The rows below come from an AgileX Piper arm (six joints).
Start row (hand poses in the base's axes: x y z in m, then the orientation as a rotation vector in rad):
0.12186, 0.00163, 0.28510, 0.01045, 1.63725, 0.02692
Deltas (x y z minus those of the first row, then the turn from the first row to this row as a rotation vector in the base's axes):
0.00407, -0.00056, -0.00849, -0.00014, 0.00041, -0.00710
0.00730, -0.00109, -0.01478, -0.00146, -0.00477, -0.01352
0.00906, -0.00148, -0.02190, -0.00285, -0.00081, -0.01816
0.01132, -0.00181, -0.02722, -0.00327, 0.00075, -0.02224
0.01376, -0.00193, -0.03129, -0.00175, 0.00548, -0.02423
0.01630, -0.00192, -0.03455, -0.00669, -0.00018, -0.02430
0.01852, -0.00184, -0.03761, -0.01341, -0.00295, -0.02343
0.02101, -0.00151, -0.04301, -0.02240, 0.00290, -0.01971
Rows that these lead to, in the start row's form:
0.12593, 0.00107, 0.27661, 0.01616, 1.63759, 0.02137
0.12916, 0.00054, 0.27032, 0.02032, 1.63235, 0.01538
0.13092, 0.00015, 0.26320, 0.02312, 1.63626, 0.01068
0.13318, -0.00018, 0.25788, 0.02616, 1.63776, 0.00721
0.13562, -0.00030, 0.25381, 0.02904, 1.64244, 0.00691
0.13816, -0.00029, 0.25055, 0.02521, 1.63683, 0.00283
0.14038, -0.00021, 0.24749, 0.01931, 1.63414, -0.00199
0.14287, 0.00012, 0.24209, 0.00947, 1.64011, -0.00653

